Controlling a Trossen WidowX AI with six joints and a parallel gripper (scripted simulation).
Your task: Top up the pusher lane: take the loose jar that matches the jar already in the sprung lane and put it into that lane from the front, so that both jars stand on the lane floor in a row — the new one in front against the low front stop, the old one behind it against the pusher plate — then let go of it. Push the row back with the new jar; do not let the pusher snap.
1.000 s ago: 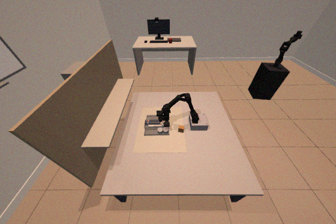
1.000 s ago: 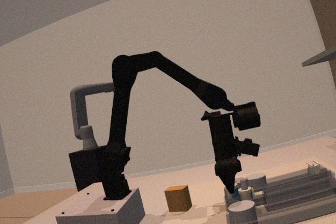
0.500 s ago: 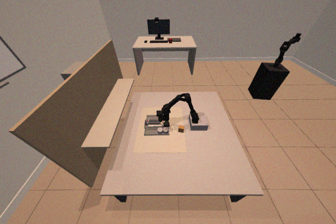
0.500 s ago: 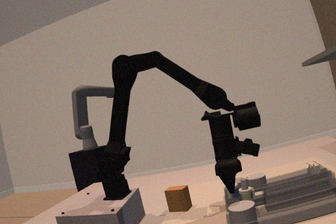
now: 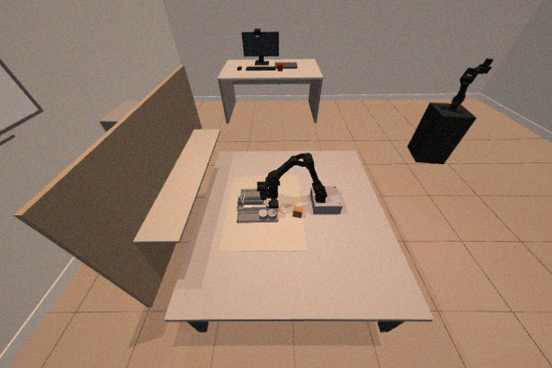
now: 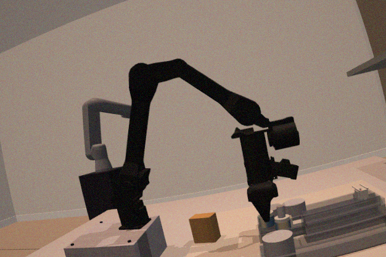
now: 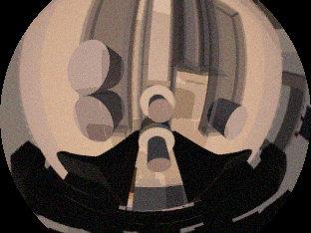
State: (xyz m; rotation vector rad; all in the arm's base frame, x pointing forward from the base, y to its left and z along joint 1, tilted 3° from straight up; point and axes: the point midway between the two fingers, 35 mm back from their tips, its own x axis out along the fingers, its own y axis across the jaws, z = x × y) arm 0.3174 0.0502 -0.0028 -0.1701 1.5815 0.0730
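The grey rack lies 15 cm ahead of my gripper tip and 3 cm below it. From my gripper tip the other things lie so: orange-brown block 17 cm behind, 4 cm to the left, 1 cm below; then wooden shelf 51 cm ahead, 32 cm above, 7 cm to the left; then pusher plate 15 cm ahead, 1 cm to the right.
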